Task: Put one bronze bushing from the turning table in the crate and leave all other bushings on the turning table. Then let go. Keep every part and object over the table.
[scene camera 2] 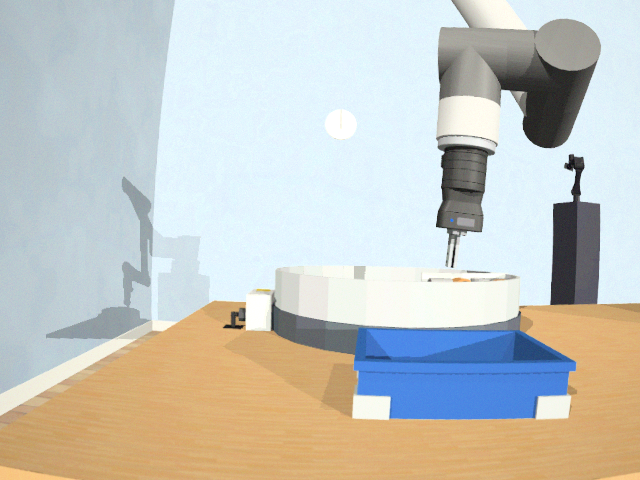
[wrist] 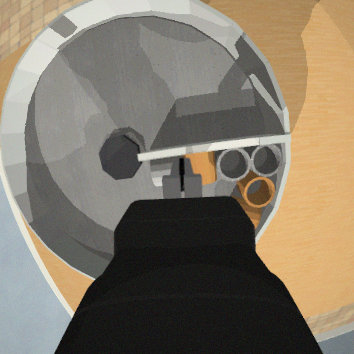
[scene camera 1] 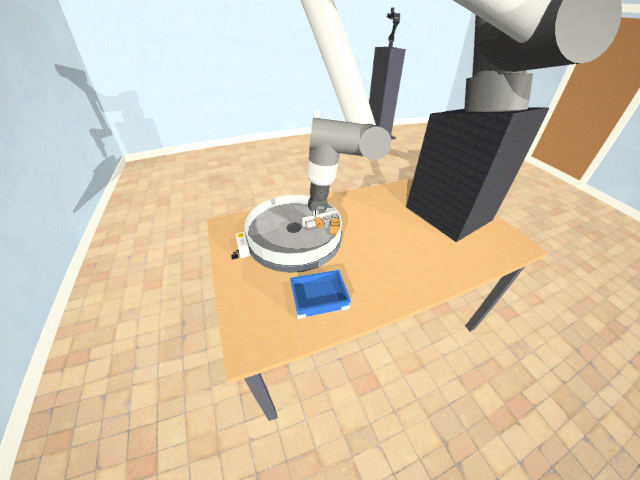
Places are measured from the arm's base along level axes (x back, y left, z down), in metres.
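Pixels of known places: gripper, between the fingertips: (scene camera 2: 450,267) (wrist: 181,168) (scene camera 1: 314,216); arm's base, origin of its link: (scene camera 1: 494,109).
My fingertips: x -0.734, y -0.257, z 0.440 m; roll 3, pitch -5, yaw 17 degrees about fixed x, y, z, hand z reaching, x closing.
Observation:
For each thing: its top centre in the pictures, then the offset to it from my fingertips. "spot": a spot on its surface instead. Level surfaces: height alone.
- more bronze, centre of its top: (wrist: 244,219) dy +0.089, dx +0.049, dz +0.018 m
- blue crate, centre of its top: (scene camera 2: 453,343) (scene camera 1: 319,289) dy +0.306, dx -0.172, dz +0.059 m
- pale part, centre of its top: (wrist: 166,172) (scene camera 2: 440,278) (scene camera 1: 310,221) dy +0.002, dx -0.021, dz +0.018 m
- white box with a yellow top, a spot on its surface: (scene camera 2: 259,311) (scene camera 1: 244,251) spot: dy -0.033, dx -0.322, dz +0.078 m
- wooden table, height of its surface: dz +0.110 m
The round turning table (scene camera 1: 289,256) (scene camera 2: 361,302) (wrist: 75,100) has a white rim and grey floor. Beside its straight white bar (wrist: 215,146), a bronze bushing (scene camera 1: 319,223) (wrist: 204,167) lies on its side. Another bronze bushing (wrist: 245,192) shows its open end near the rim, with more bronze (wrist: 251,212) below it, partly hidden by the gripper body. Two grey bushings (wrist: 219,164) (wrist: 252,161) show their round openings. My gripper (scene camera 1: 315,214) (scene camera 2: 451,266) (wrist: 181,168) is shut and empty, above the turning table, left of the lying bronze bushing in the wrist view. The blue crate (scene camera 1: 322,310) (scene camera 2: 460,392) shows a bare inside.
A pale part (scene camera 1: 310,224) (wrist: 159,176) lies left of the lying bronze bushing. A white box with a yellow top (scene camera 1: 242,245) (scene camera 2: 259,311) stands at the turning table's left. The crate stands in front of the turning table on the wooden table (scene camera 1: 413,279). The dark robot pedestal (scene camera 1: 460,170) stands behind right.

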